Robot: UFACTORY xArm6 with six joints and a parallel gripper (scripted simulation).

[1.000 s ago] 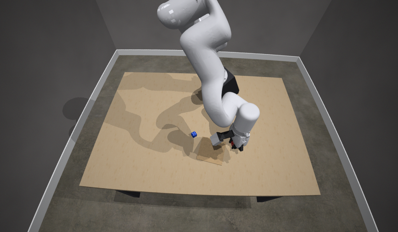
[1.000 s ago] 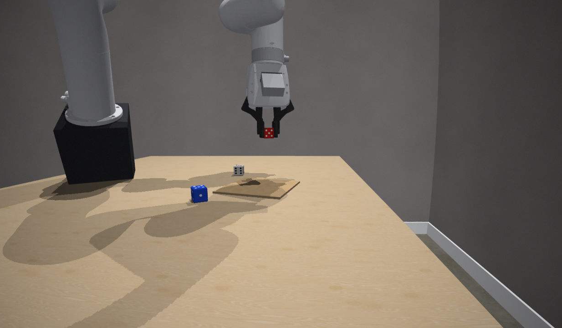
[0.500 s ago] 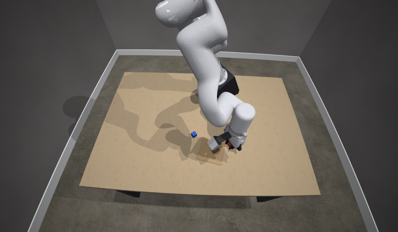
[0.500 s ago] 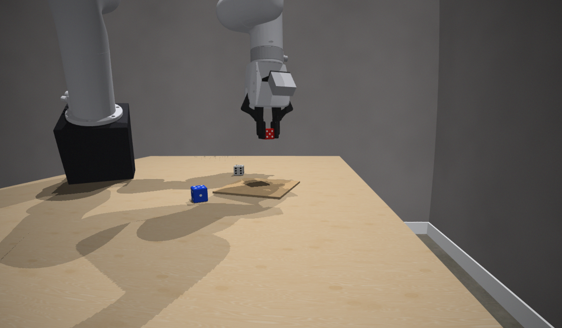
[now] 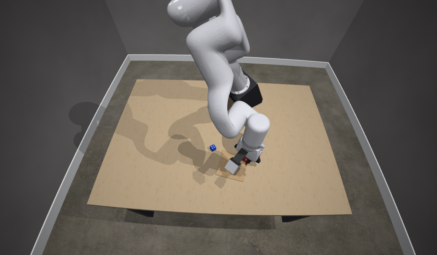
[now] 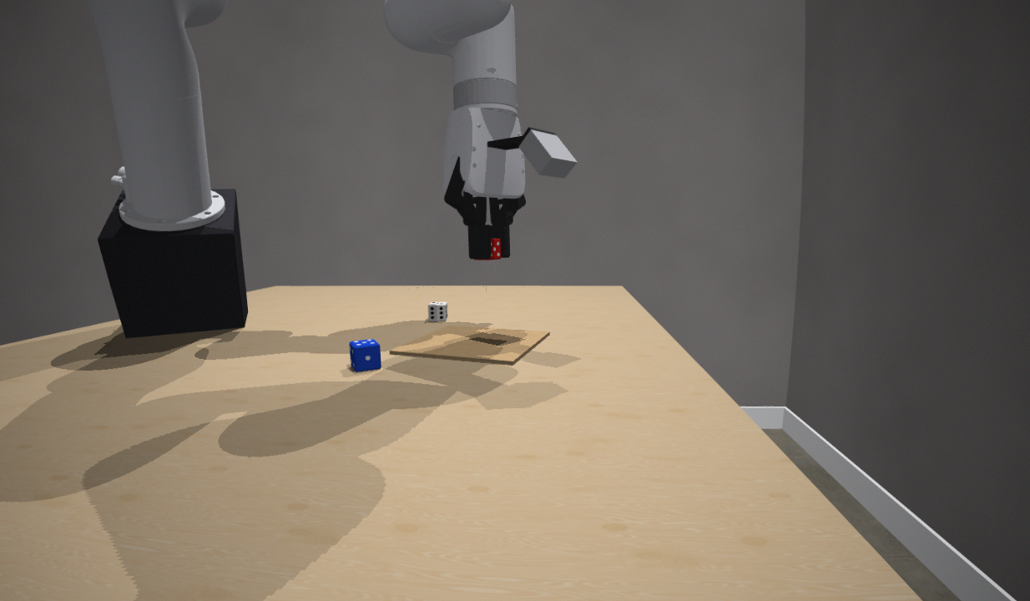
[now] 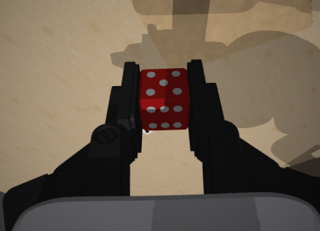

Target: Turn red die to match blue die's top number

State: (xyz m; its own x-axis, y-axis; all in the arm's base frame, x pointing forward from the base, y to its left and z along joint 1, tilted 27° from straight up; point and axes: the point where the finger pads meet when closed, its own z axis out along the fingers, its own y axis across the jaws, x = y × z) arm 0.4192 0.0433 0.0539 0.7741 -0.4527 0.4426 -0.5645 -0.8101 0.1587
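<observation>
My hand is 110 mm above the mat, 50 mm to the left of it and 10 mm past it. From my hand the other things lie so: red die (10 mm below); then blue die (150 mm to the right, 100 mm below, 100 mm behind); then white die (100 mm below, 90 mm to the left, 90 mm behind).
</observation>
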